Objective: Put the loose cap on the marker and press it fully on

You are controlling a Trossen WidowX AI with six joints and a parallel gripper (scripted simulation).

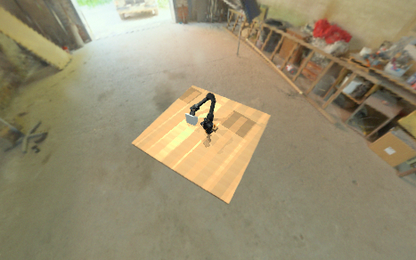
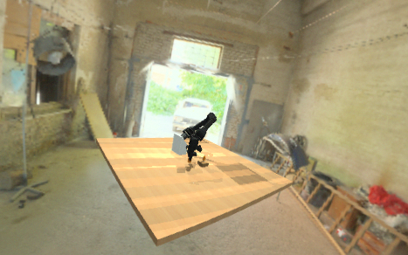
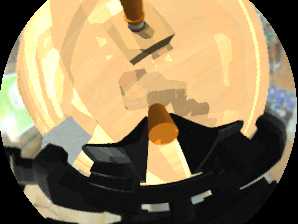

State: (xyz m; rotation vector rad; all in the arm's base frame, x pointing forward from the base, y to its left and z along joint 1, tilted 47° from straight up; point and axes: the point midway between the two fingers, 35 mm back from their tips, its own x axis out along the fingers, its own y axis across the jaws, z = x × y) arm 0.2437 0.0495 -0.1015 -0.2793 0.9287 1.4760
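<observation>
Now: gripper tip 120 mm to the right of the holder block, 30 mm short of it and 20 mm above it. Round my gripper tip: orange cap (10 mm above).
</observation>
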